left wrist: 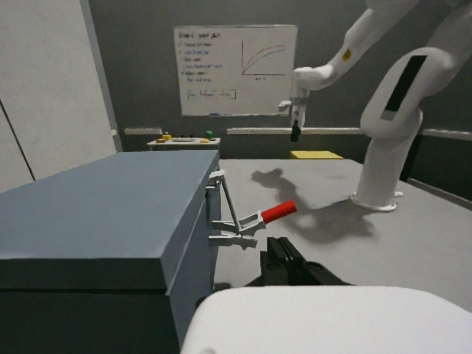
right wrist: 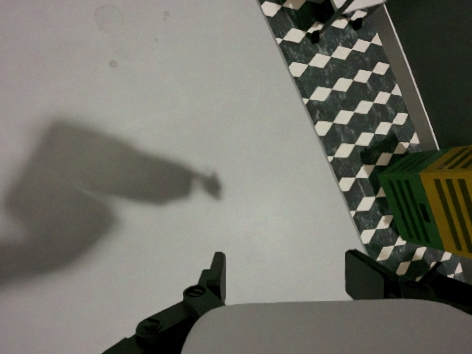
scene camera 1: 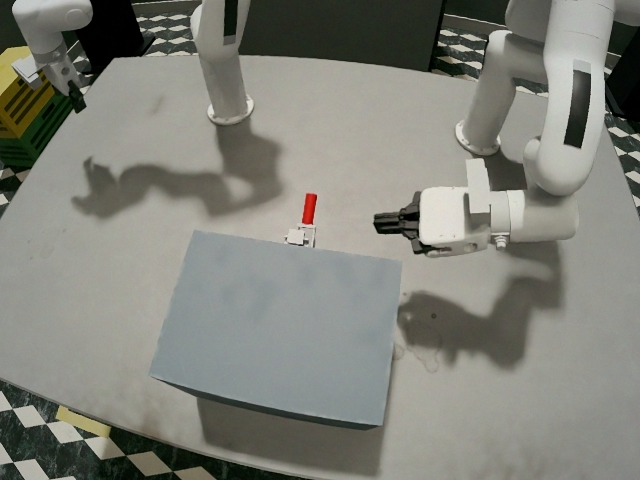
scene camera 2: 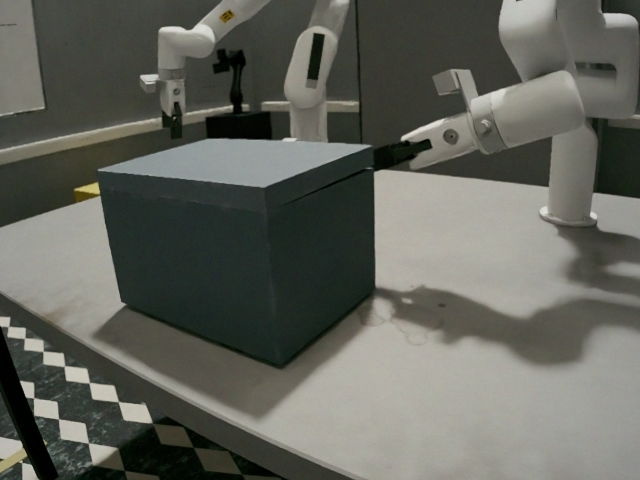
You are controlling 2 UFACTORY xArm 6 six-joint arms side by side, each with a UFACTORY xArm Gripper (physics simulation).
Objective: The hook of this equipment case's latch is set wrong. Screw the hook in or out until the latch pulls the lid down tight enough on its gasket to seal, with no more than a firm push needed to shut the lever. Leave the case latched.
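Places are measured from the left arm's base along level axes (x ahead, y left, z up), in metres.
Where they show: left gripper, fingertip midpoint: (left wrist: 276, 253) (scene camera 1: 375, 224); right gripper, fingertip midpoint: (left wrist: 295, 137) (right wrist: 285, 271) (scene camera 1: 71, 101) (scene camera 2: 171, 132); left arm's base at its link origin: (scene camera 1: 477, 138) (scene camera 2: 567, 217); right arm's base at its link origin: (left wrist: 370, 202) (scene camera 1: 230, 109).
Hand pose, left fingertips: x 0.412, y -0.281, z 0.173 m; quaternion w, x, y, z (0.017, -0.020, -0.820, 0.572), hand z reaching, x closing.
Note:
Each offset is from my left fingertips to the top centre of the thing. "pt": to the spot under its first point. Level surfaces: height alone.
The blue-grey case @(pt dx +0.290, dy -0.096, dz -0.056 m) (scene camera 2: 191, 253) stands with its lid @(dx +0.179, dy -0.120, dz +0.037 m) (scene camera 1: 279, 325) (scene camera 2: 232, 161) (left wrist: 115, 200) on; a thin dark gap shows below the lid in scene camera 2. The red lever handle @(pt dx -0.031, dy -0.106, dz -0.019 m) (scene camera 1: 309, 208) (left wrist: 279, 211) sticks out from the case and slopes up. The thin hook rod @(pt dx +0.038, dy -0.107, dz -0.009 m) (left wrist: 229, 202) runs from the lever up to the light catch @(dx +0.038, dy -0.111, dz +0.037 m) (scene camera 1: 296, 237) (left wrist: 217, 176) at the lid's edge. The thread is too small to see. My left gripper (scene camera 1: 375, 223) (scene camera 2: 376, 158) (left wrist: 276, 253) is shut and empty, apart from the handle. My right gripper (scene camera 1: 78, 105) (scene camera 2: 175, 133) (right wrist: 285, 271) is open and empty, far from the case.
The grey table @(dz -0.173 m) (scene camera 1: 491, 408) (scene camera 2: 465, 403) (right wrist: 270, 175) carries the case and both arm bases (scene camera 1: 230, 113) (scene camera 1: 478, 139). Green and yellow crates (scene camera 1: 28, 116) (right wrist: 417, 215) stand on the floor beyond the table edge, near my right gripper. A whiteboard (left wrist: 235, 70) hangs on the wall.

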